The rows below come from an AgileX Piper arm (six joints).
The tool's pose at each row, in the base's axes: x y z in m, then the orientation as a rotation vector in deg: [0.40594, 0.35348, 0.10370, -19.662, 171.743, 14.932]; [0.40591, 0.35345, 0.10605, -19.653, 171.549, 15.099]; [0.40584, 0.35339, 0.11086, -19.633, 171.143, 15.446]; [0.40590, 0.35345, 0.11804, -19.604, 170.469, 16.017]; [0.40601, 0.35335, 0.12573, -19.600, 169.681, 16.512]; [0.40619, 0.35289, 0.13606, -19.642, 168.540, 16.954]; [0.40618, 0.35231, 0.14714, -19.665, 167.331, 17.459]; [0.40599, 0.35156, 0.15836, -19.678, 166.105, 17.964]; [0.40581, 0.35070, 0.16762, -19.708, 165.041, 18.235]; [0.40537, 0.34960, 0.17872, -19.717, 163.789, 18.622]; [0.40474, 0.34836, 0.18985, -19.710, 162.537, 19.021]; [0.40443, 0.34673, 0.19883, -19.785, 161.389, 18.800]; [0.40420, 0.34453, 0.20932, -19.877, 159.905, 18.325]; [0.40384, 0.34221, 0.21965, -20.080, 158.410, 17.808]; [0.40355, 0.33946, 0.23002, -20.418, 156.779, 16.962]
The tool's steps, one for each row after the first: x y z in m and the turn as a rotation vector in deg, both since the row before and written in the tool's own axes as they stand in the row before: [-0.00027, 0.00035, -0.00231, -0.100, -0.190, -0.017]; [-0.00057, 0.00072, -0.00472, -0.209, -0.398, -0.035]; [-0.00109, 0.00121, -0.00699, -0.346, -0.659, -0.061]; [-0.00126, 0.00117, -0.00750, -0.294, -0.765, -0.100]; [-0.00179, 0.00130, -0.01010, -0.250, -1.102, -0.192]; [-0.00192, 0.00140, -0.01084, -0.293, -1.170, -0.188]; [-0.00197, 0.00136, -0.01099, -0.297, -1.186, -0.185]; [-0.00175, 0.00094, -0.00909, -0.150, -1.028, -0.187]; [-0.00206, 0.00114, -0.01091, -0.224, -1.212, -0.197]; [-0.00210, 0.00110, -0.01096, -0.235, -1.214, -0.186]; [-0.00194, 0.00027, -0.00892, 0.177, -1.110, -0.286]; [-0.00253, -0.00005, -0.01042, 0.361, -1.438, -0.390]; [-0.00260, -0.00024, -0.01027, 0.379, -1.427, -0.474]; [-0.00284, -0.00075, -0.01032, 0.599, -1.534, -0.638]
